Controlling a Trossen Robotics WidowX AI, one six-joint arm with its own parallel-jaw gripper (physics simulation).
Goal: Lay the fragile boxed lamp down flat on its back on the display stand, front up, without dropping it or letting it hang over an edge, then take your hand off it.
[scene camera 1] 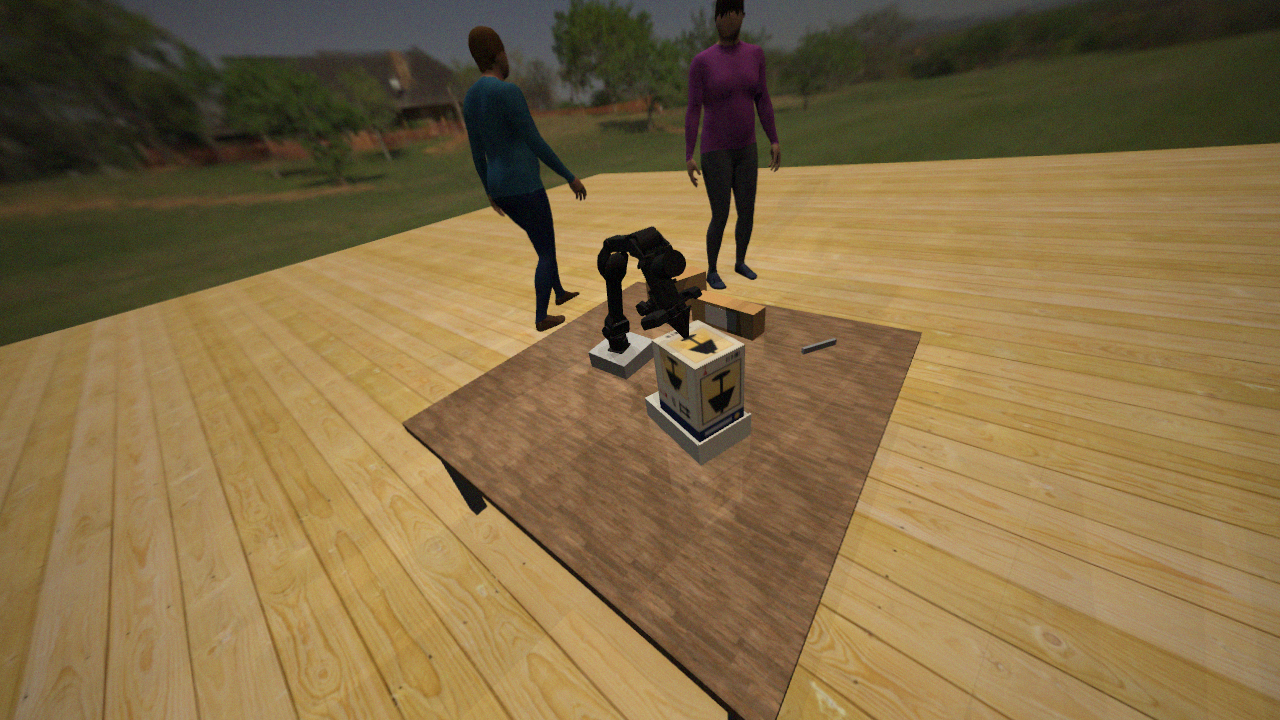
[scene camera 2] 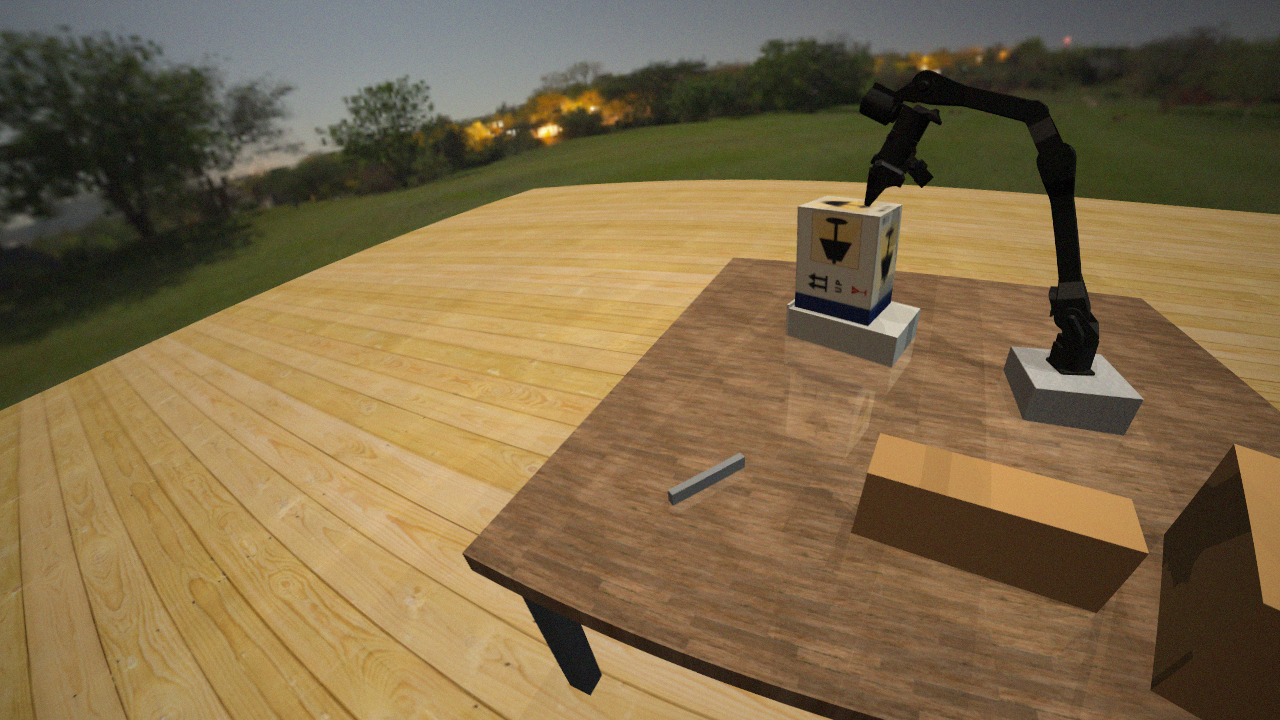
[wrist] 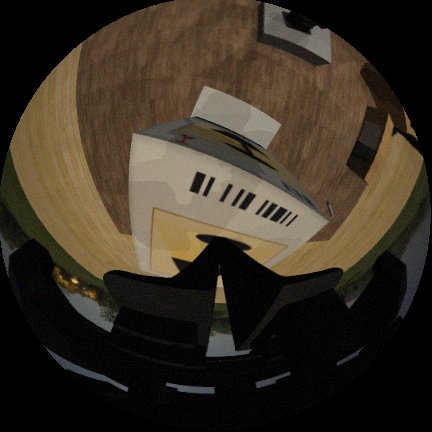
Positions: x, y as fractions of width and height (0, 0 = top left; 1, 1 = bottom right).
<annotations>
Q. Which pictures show the gripper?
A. Scene camera 1, scene camera 2 and the wrist view: all of them.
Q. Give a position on a boxed lamp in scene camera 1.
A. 0.55, 0.53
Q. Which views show the boxed lamp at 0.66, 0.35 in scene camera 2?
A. Scene camera 1, scene camera 2 and the wrist view: all of them.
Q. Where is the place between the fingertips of the gripper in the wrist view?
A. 0.51, 0.56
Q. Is the gripper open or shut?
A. Shut.
</annotations>
